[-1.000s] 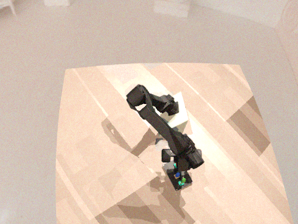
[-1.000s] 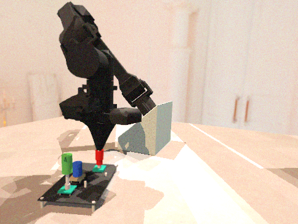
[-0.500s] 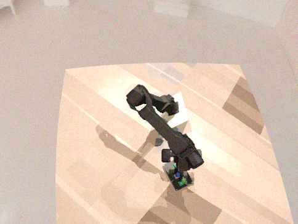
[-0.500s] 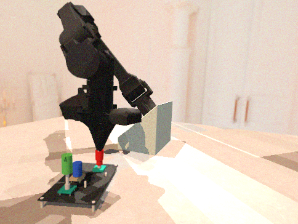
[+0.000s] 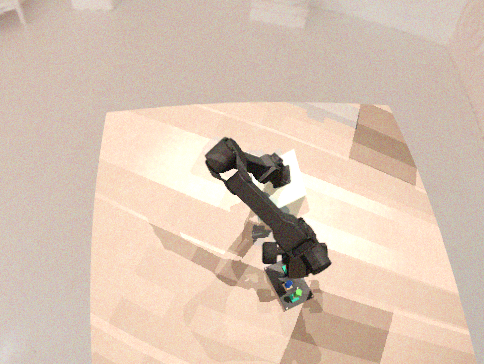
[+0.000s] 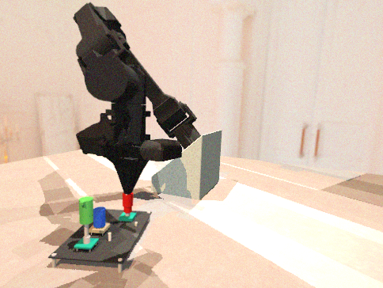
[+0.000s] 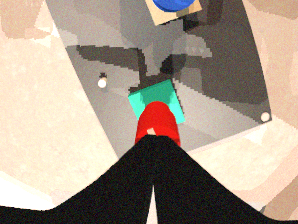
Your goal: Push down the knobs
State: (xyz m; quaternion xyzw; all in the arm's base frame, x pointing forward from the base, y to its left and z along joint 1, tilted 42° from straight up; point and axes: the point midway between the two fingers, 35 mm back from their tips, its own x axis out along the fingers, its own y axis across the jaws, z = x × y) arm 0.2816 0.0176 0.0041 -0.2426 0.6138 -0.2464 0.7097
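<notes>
Now: gripper tip 1 cm above the red knob.
</notes>
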